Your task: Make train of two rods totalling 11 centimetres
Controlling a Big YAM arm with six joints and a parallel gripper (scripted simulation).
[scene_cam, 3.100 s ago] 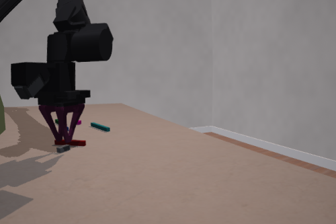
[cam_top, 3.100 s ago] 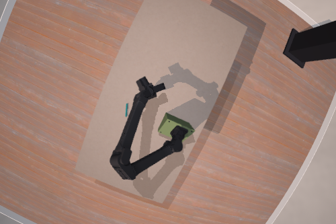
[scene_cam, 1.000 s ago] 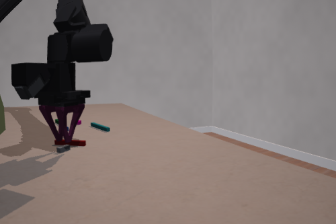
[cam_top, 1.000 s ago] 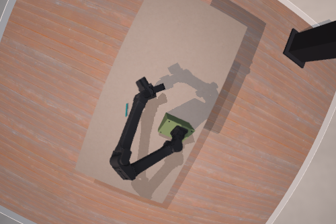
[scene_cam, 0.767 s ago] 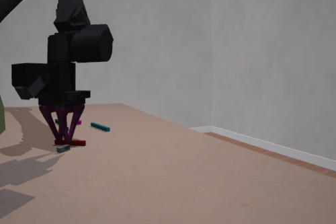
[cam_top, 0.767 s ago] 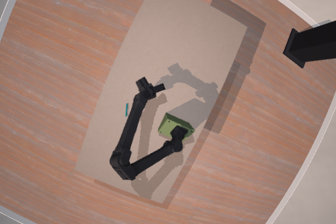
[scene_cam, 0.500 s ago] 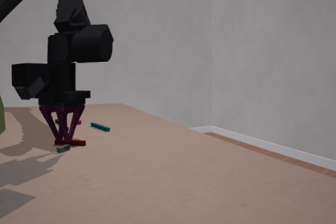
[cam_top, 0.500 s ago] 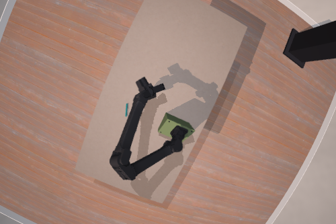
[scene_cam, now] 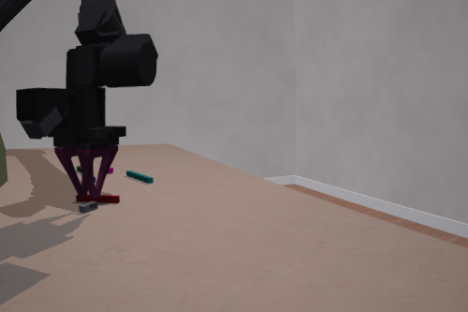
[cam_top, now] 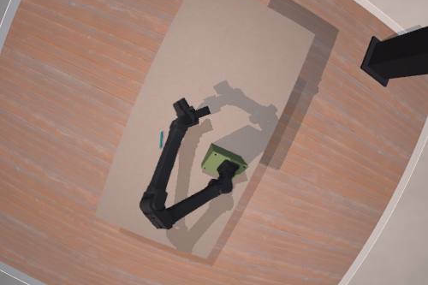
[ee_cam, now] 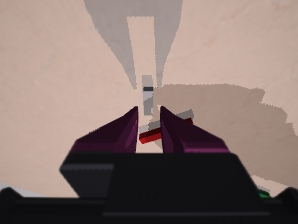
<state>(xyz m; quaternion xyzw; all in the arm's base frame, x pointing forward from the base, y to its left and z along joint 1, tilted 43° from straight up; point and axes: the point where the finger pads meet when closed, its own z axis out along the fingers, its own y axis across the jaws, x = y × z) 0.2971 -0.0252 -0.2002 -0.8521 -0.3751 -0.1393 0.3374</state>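
The grey rod is 20 mm below my hand. Also, from my hand: red rod: 10 mm ahead, 40 mm to the left, 20 mm below; blue rod: 10 mm ahead, 200 mm to the left, 20 mm below; turquoise rod: 100 mm ahead, 210 mm to the left, 20 mm below.
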